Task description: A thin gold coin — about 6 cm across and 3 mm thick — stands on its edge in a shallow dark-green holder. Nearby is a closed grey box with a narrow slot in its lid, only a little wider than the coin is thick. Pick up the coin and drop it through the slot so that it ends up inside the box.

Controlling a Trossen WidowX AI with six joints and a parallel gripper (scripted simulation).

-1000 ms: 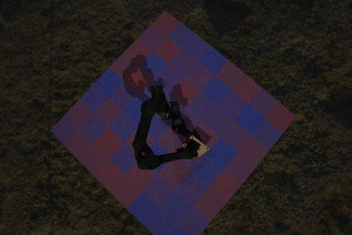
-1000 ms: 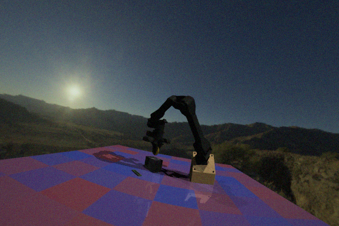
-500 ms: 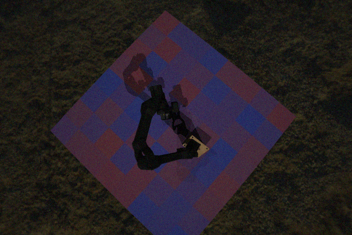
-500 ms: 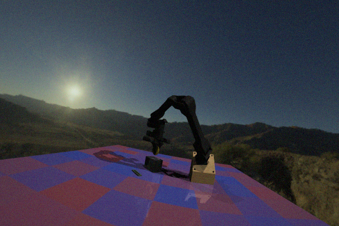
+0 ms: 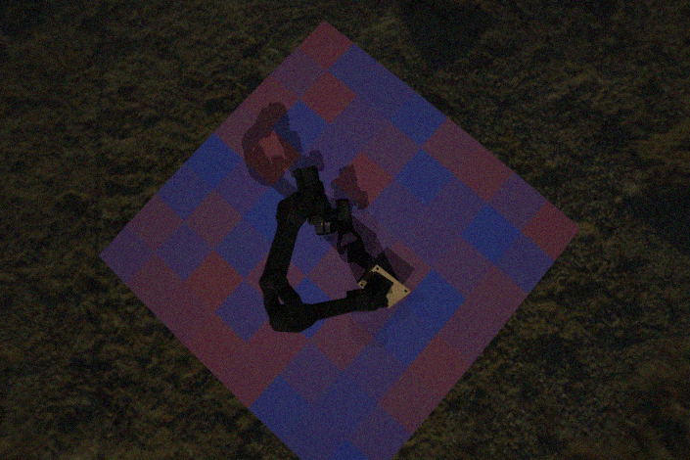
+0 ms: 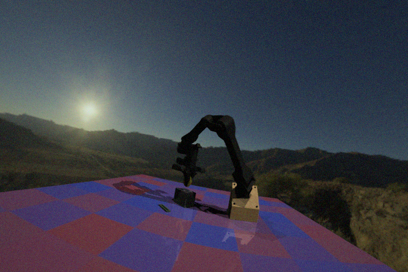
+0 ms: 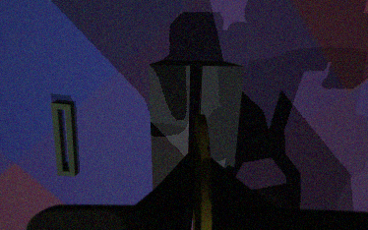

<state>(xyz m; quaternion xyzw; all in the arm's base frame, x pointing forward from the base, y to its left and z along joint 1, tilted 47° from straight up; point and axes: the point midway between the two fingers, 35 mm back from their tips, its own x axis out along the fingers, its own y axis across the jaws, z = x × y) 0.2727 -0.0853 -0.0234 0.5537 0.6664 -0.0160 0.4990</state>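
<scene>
The gold coin lies 20 mm above my gripper tip.
</scene>
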